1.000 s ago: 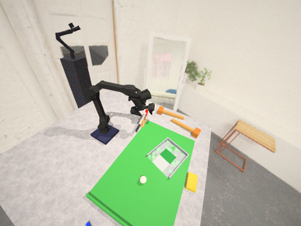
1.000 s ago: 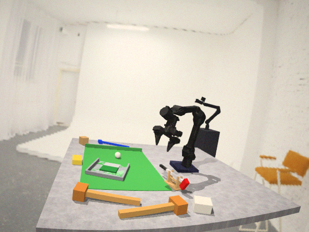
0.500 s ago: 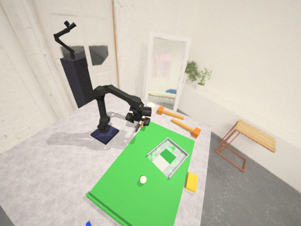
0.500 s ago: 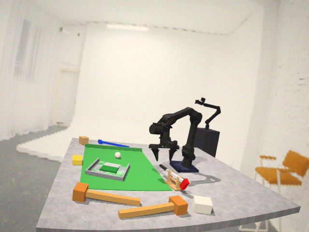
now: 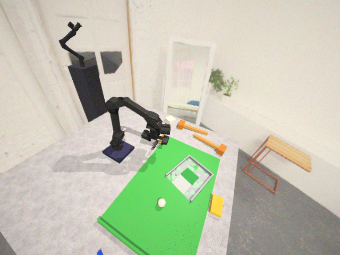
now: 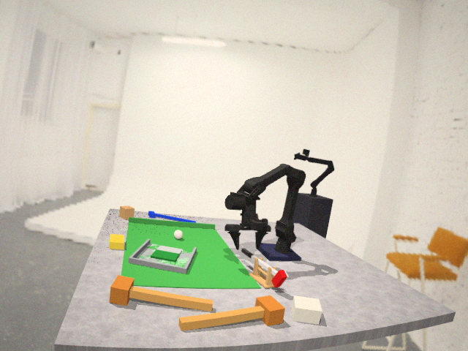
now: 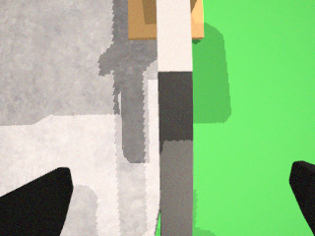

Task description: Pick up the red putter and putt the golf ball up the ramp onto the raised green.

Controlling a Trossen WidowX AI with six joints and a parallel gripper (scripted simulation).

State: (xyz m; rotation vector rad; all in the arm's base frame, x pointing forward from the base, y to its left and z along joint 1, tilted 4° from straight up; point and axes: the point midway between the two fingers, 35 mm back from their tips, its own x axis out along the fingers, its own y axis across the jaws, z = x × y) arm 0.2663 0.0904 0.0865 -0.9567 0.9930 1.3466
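The red putter lies 11 cm to the left of my gripper tip and 2 cm below it. Round my gripper tip: wooden stool 13 cm to the left, 4 cm below; white cube 39 cm to the left, 6 cm below, 1 cm ahead; green mat 22 cm to the right, 20 cm ahead, 8 cm below.
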